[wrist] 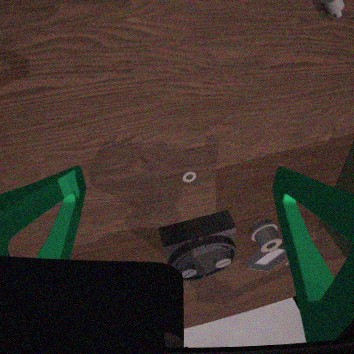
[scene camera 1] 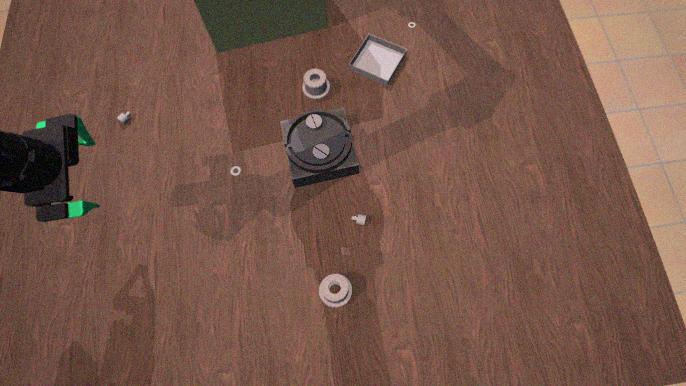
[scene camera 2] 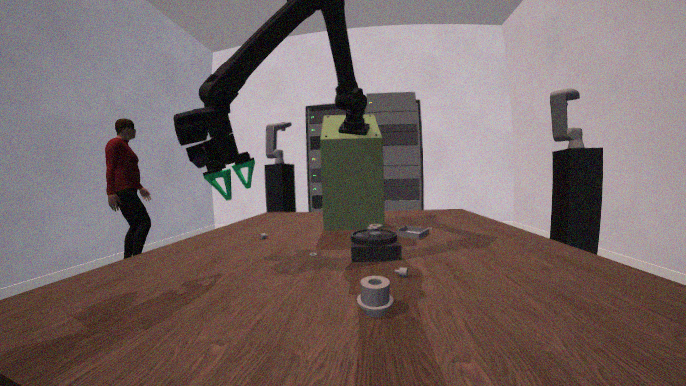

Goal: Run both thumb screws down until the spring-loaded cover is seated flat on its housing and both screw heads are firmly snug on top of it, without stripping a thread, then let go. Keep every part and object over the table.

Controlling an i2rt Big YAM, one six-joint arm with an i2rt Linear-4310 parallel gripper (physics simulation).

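Note:
The dark square housing stands on the table. The round dark cover lies within the ring on its top. Two slotted silver screw heads show on the cover: one screw head and the other screw head. Whether the cover is flat and the heads touch it, I cannot tell. My gripper is open and empty, high above the table, left of the housing in both scene views.
Flanged bushings stand behind and in front of the housing. A shallow tray is behind right. Small loose screws and washers lie around. A green pedestal carries the arm.

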